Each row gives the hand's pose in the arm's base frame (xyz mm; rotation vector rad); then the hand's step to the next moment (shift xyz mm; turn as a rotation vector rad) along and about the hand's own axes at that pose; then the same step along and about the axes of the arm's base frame.
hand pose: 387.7 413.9 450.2 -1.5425 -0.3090 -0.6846
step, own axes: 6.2 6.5 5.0 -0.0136 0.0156 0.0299
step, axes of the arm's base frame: 9.8 2.9 -1.4 0.0054 0.0302 -0.0195
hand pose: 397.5 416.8 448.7 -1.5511 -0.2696 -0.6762
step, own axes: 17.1 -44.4 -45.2 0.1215 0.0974 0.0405
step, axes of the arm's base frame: -22.4 -42.5 44.7 0.1606 0.0004 -0.0104
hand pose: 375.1 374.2 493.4 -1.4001 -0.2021 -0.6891
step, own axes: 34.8 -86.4 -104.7 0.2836 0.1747 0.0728
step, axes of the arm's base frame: -47.7 -111.5 70.2 0.3400 -0.0204 0.0154
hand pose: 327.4 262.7 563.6 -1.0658 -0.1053 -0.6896
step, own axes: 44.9 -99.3 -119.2 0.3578 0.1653 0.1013
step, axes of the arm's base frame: -49.7 -149.7 34.6 0.4000 -0.0343 0.0666
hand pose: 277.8 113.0 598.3 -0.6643 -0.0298 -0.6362
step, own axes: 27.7 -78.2 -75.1 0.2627 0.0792 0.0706
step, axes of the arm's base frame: -34.1 -106.2 -9.2 0.2695 -0.0529 0.0697
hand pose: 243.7 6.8 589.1 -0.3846 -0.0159 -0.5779
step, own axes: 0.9 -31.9 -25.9 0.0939 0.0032 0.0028
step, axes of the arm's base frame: -18.7 -34.3 -12.8 0.0808 -0.0463 0.0129
